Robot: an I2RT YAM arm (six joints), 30 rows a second.
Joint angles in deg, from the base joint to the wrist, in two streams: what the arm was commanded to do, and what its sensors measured. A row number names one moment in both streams.
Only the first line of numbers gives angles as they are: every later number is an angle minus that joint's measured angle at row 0.
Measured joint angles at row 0: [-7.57 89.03 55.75 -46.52 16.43 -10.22]
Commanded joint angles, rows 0 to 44: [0.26 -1.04 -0.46 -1.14 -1.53 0.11]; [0.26 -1.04 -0.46 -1.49 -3.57 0.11]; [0.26 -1.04 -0.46 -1.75 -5.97 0.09]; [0.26 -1.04 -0.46 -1.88 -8.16 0.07]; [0.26 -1.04 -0.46 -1.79 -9.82 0.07]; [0.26 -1.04 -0.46 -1.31 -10.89 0.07]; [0.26 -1.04 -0.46 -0.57 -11.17 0.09]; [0.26 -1.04 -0.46 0.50 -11.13 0.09]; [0.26 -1.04 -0.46 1.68 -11.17 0.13]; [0.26 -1.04 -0.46 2.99 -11.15 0.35]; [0.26 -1.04 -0.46 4.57 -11.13 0.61]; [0.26 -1.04 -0.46 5.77 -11.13 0.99]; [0.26 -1.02 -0.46 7.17 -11.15 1.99]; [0.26 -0.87 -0.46 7.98 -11.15 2.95]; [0.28 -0.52 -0.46 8.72 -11.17 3.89]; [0.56 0.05 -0.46 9.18 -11.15 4.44]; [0.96 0.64 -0.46 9.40 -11.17 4.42]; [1.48 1.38 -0.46 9.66 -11.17 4.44]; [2.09 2.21 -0.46 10.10 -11.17 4.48]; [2.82 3.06 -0.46 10.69 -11.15 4.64]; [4.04 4.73 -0.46 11.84 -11.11 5.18]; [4.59 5.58 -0.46 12.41 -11.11 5.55]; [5.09 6.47 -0.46 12.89 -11.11 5.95]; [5.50 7.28 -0.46 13.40 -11.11 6.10]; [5.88 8.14 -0.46 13.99 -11.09 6.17]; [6.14 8.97 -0.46 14.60 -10.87 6.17]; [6.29 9.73 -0.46 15.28 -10.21 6.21]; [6.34 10.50 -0.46 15.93 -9.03 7.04]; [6.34 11.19 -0.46 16.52 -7.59 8.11]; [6.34 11.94 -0.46 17.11 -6.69 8.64]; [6.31 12.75 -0.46 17.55 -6.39 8.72]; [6.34 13.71 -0.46 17.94 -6.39 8.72]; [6.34 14.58 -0.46 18.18 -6.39 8.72]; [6.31 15.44 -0.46 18.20 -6.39 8.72]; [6.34 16.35 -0.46 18.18 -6.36 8.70]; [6.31 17.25 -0.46 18.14 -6.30 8.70]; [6.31 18.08 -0.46 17.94 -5.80 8.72]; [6.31 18.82 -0.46 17.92 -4.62 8.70]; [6.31 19.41 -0.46 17.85 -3.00 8.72]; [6.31 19.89 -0.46 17.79 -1.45 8.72]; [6.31 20.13 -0.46 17.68 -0.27 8.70]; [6.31 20.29 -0.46 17.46 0.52 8.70]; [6.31 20.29 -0.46 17.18 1.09 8.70]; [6.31 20.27 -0.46 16.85 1.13 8.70]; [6.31 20.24 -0.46 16.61 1.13 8.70]
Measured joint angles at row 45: [6.51 14.87 2.79 18.16 -5.58 8.66]
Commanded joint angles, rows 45 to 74: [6.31 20.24 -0.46 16.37 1.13 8.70]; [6.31 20.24 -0.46 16.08 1.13 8.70]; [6.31 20.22 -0.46 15.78 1.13 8.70]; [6.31 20.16 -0.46 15.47 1.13 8.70]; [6.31 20.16 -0.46 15.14 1.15 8.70]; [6.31 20.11 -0.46 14.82 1.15 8.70]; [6.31 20.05 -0.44 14.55 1.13 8.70]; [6.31 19.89 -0.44 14.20 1.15 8.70]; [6.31 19.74 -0.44 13.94 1.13 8.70]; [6.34 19.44 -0.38 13.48 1.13 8.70]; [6.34 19.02 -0.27 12.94 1.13 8.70]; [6.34 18.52 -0.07 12.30 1.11 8.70]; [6.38 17.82 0.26 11.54 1.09 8.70]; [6.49 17.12 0.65 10.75 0.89 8.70]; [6.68 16.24 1.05 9.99 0.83 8.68]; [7.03 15.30 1.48 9.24 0.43 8.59]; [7.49 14.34 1.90 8.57 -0.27 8.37]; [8.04 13.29 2.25 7.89 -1.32 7.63]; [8.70 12.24 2.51 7.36 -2.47 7.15]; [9.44 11.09 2.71 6.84 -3.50 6.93]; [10.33 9.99 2.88 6.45 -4.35 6.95]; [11.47 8.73 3.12 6.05 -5.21 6.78]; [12.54 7.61 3.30 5.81 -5.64 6.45]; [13.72 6.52 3.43 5.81 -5.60 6.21]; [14.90 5.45 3.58 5.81 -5.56 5.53]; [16.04 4.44 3.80 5.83 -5.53 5.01]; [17.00 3.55 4.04 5.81 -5.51 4.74]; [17.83 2.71 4.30 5.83 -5.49 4.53]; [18.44 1.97 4.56 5.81 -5.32 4.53]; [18.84 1.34 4.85 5.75 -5.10 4.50]
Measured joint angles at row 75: [17.42 3.55 3.12 6.03 -3.90 5.82]
